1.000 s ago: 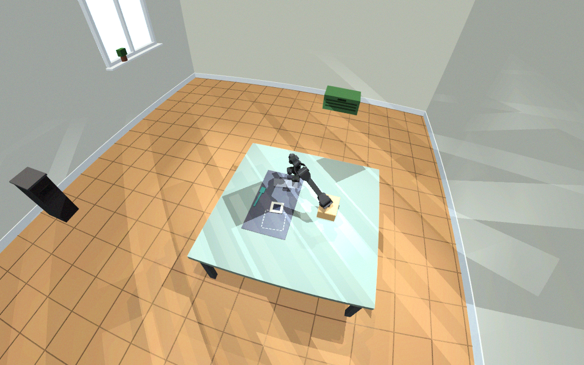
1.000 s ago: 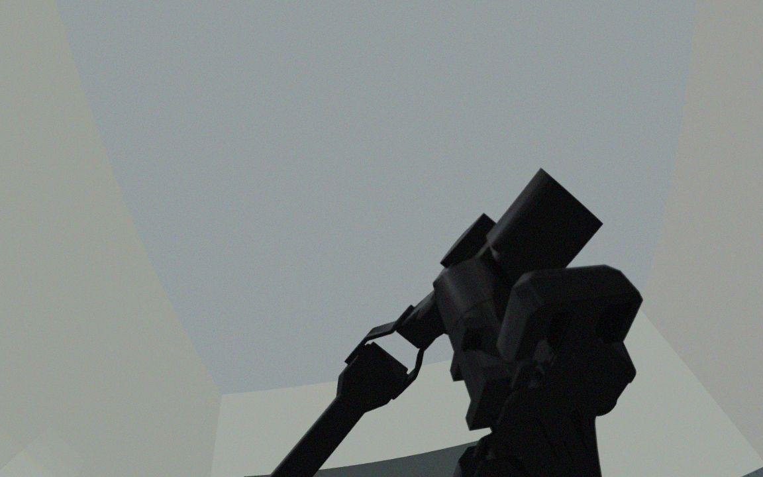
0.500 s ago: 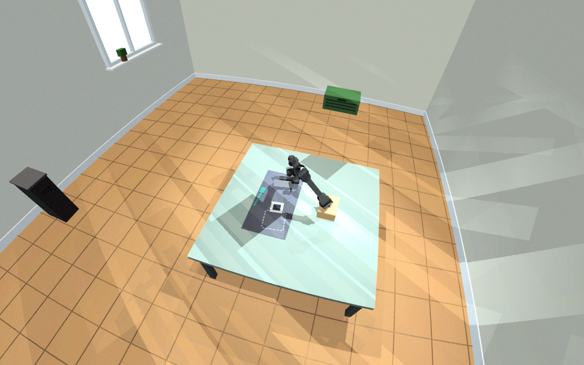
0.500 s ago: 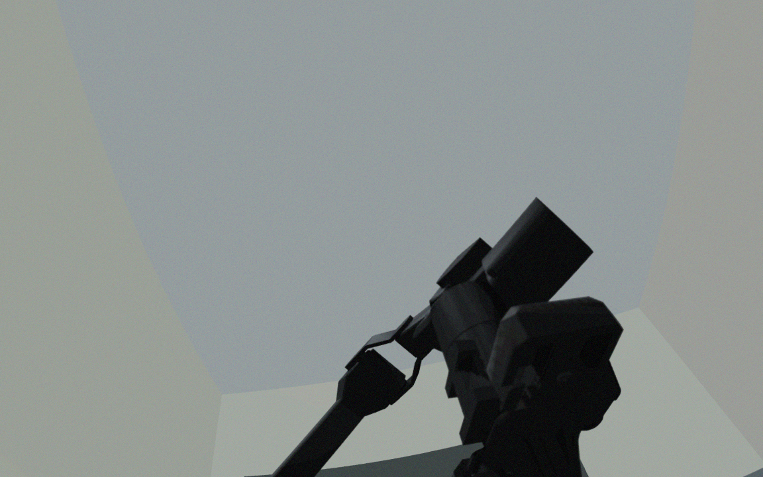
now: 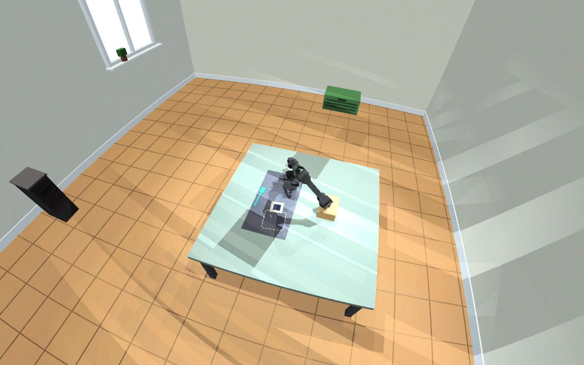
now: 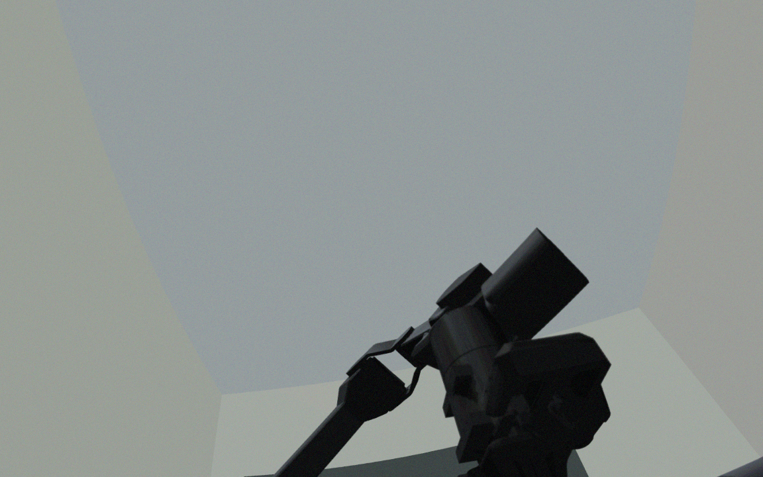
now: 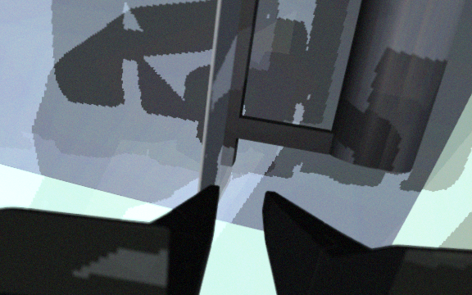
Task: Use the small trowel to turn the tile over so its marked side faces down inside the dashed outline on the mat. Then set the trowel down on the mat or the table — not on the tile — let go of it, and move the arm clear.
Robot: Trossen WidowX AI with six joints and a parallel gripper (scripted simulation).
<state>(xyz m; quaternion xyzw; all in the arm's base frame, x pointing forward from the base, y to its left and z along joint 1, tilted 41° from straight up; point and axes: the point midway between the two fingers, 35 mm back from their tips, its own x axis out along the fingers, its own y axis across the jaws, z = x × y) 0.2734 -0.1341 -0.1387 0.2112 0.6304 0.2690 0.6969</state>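
Right now the trowel is 110 mm ahead of my gripper tip, 20 mm to the right of it and 20 mm below it. Also, from my gripper tip: teal tool 260 mm ahead, 140 mm to the left, 60 mm below; dark grey mat 130 mm ahead, 170 mm to the left, 80 mm below; white tile 100 mm ahead, 240 mm to the left, 60 mm below.
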